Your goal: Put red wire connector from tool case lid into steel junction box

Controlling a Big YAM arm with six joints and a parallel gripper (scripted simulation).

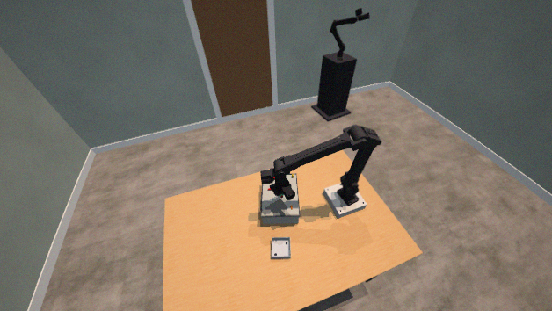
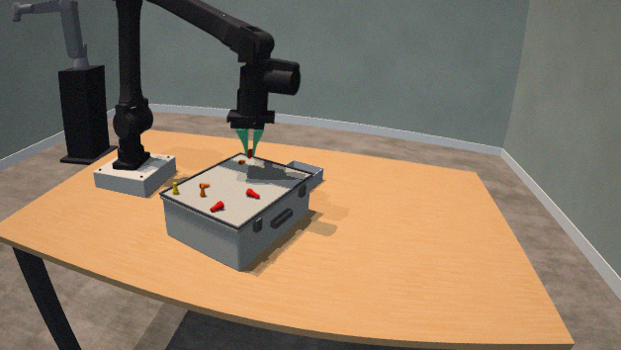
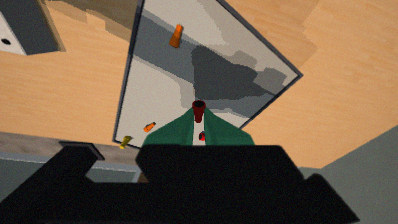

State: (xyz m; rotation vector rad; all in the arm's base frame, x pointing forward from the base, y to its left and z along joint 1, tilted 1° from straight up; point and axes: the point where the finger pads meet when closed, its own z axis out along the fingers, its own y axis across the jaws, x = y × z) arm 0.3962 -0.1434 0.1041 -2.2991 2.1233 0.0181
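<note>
My hand is 1 cm past the grey tool case, 5 cm to the left of it and 9 cm above it. The rest, counted from my hand: red wire connector right at my hand.
</note>
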